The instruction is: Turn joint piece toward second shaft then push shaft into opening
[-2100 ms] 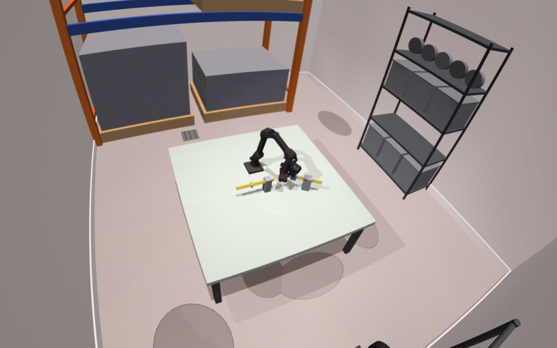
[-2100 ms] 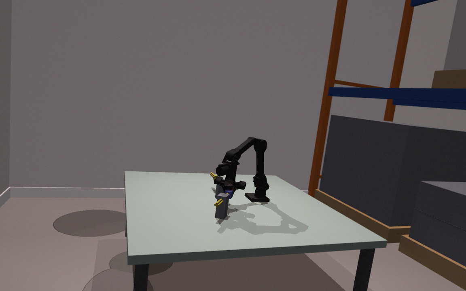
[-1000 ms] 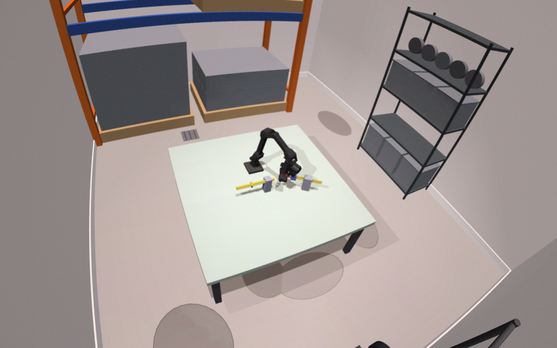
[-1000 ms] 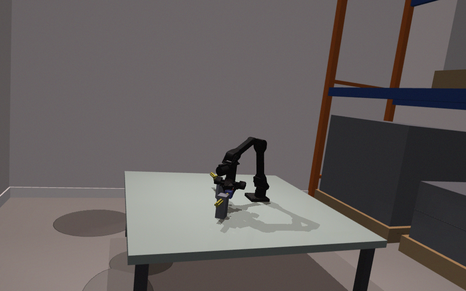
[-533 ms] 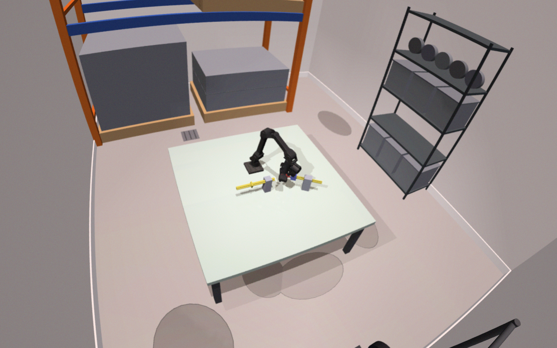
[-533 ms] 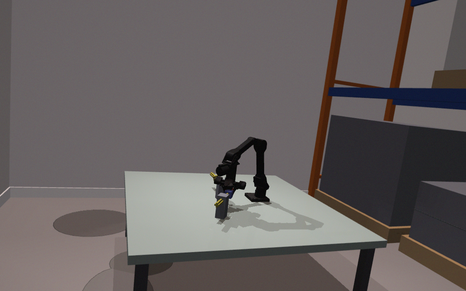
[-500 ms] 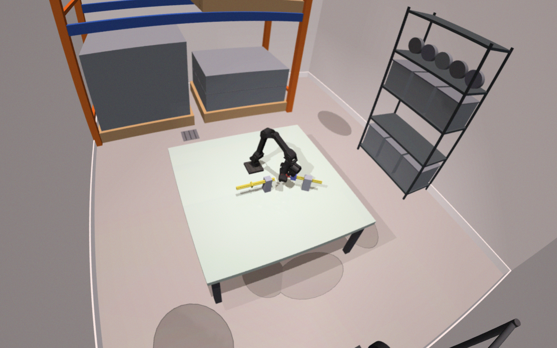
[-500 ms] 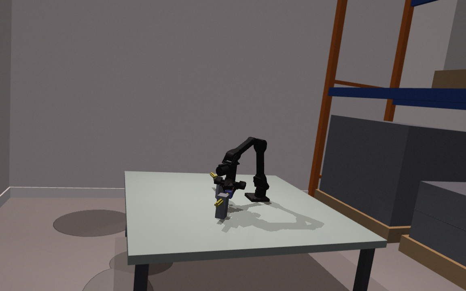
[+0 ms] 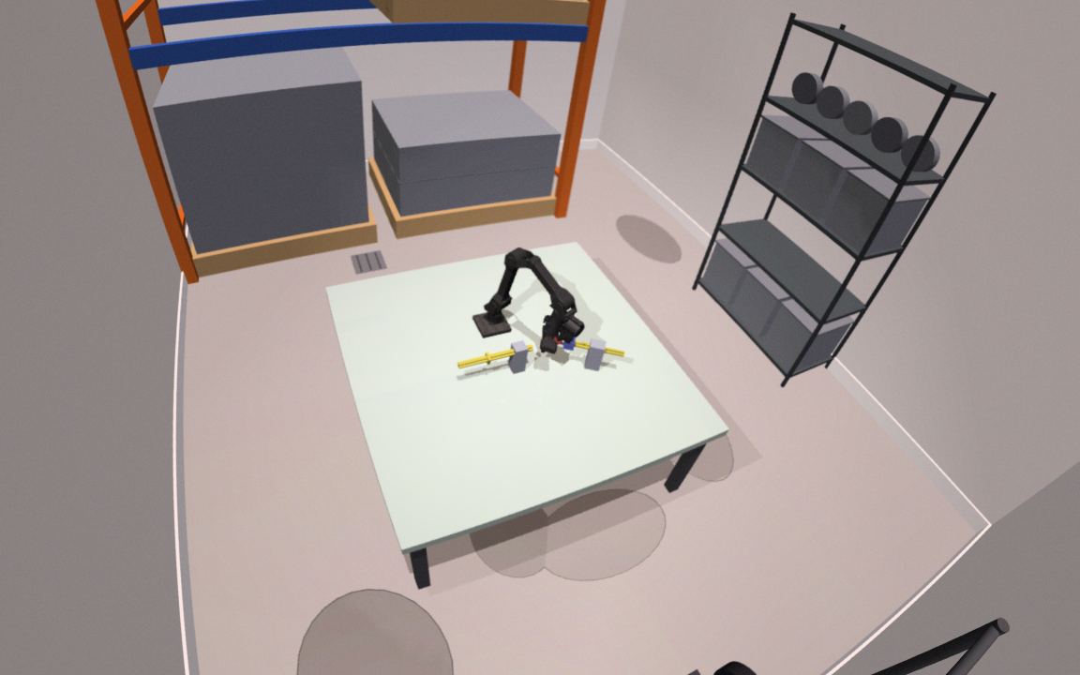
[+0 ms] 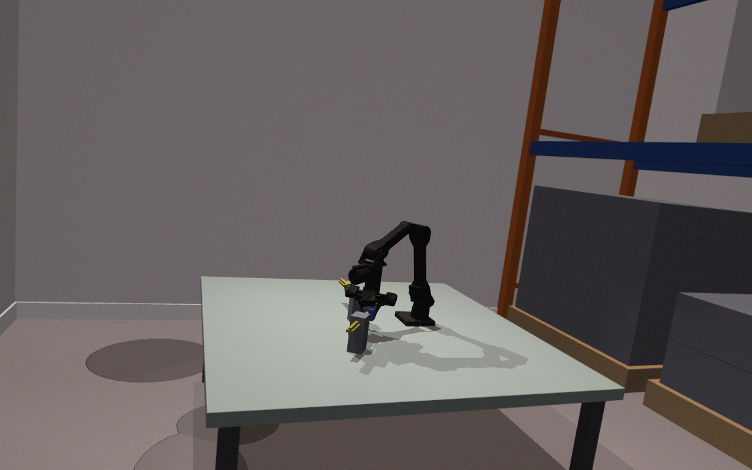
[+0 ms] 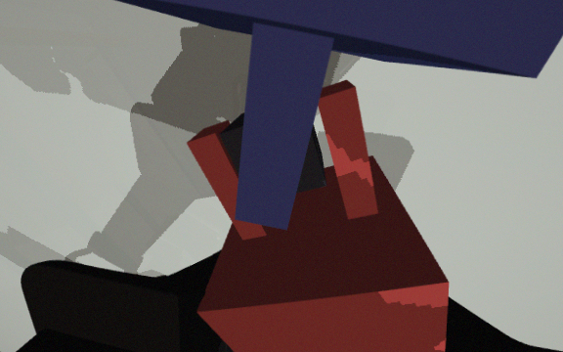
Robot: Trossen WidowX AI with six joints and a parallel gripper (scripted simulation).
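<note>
Now: the red joint piece 4 cm above my gripper tip, 3 cm to the left of it and 1 cm ahead of it.
</note>
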